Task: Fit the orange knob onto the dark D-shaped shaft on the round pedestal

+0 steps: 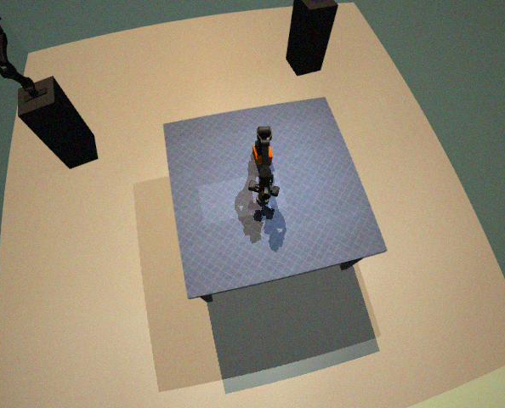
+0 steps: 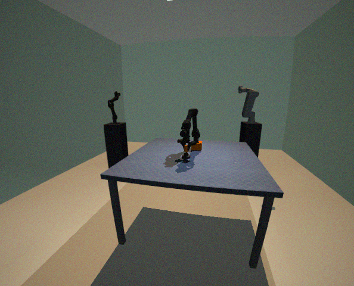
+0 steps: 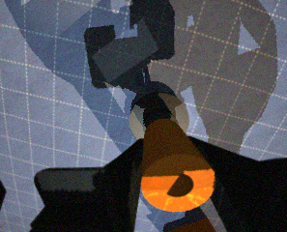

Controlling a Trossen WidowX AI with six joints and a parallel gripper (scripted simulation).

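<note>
Now: the orange knob 2 cm above my gripper tip. The rest, counted from my gripper tip: dark shaft: 4 cm below.
</note>
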